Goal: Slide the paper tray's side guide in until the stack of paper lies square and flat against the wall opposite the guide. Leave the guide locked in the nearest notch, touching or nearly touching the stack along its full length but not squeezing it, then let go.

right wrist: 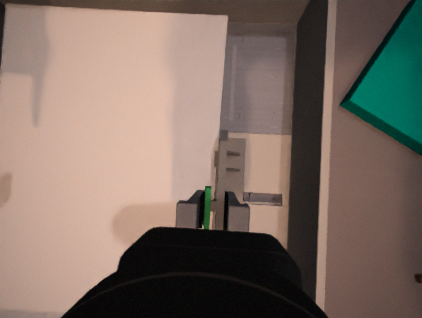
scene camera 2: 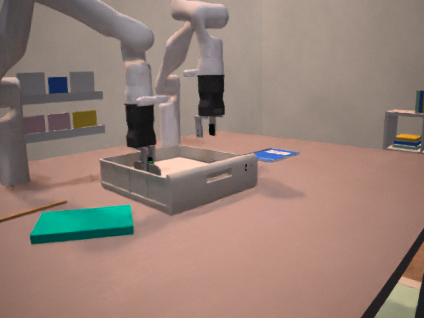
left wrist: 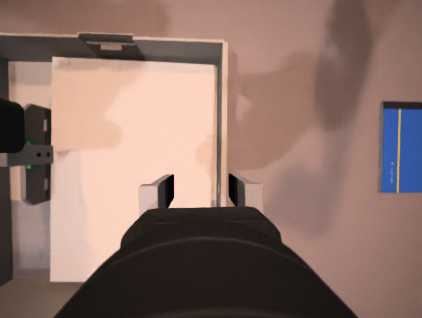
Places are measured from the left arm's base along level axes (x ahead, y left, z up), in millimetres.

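Where they show: left gripper, between the fingertips: (scene camera 2: 206, 136) (left wrist: 201, 185); right gripper, between the fingertips: (right wrist: 214, 203) (scene camera 2: 148, 170) (left wrist: 40, 154); right arm's base, origin of its link: (scene camera 2: 15, 181).
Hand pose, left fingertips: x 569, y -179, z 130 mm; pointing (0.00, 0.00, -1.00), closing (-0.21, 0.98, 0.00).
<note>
Each offset is from my left fingertips to the top centre of the thing. "*": to the spot under its first point.
The grey paper tray {dx +29, dy -121, dz -36 mm} (scene camera 2: 200, 192) (left wrist: 224, 100) (right wrist: 325, 150) holds the white stack of paper {dx +15, dy -90, dz -86 mm} (scene camera 2: 177, 164) (left wrist: 150, 115) (right wrist: 110, 125). A thin dark gap shows between the stack and the opposite wall in the left wrist view. The grey side guide {* dx +60, dy -197, dz -60 mm} (scene camera 2: 156, 169) (left wrist: 38, 187) (right wrist: 233, 145) stands along the stack's other edge, touching or nearly touching it. My right gripper (scene camera 2: 147, 164) (right wrist: 214, 203) is shut on the guide, with the green tab {dx +11, dy -194, dz -47 mm} (right wrist: 208, 207) against one pad; its fingers hide part of the guide. My left gripper (scene camera 2: 205, 131) (left wrist: 201, 185) is open and empty above the tray's opposite wall.
A teal block {dx +166, dy -420, dz -112 mm} (scene camera 2: 82, 222) (right wrist: 392, 85) lies beside the tray on the guide's side, with a thin brown stick {dx +5, dy -504, dz -123 mm} (scene camera 2: 35, 210) near it. A blue booklet {dx -118, dy +383, dz -122 mm} (scene camera 2: 276, 154) (left wrist: 407, 150) lies beyond the opposite wall. Wall shelves (scene camera 2: 65, 97) stand in the background.
</note>
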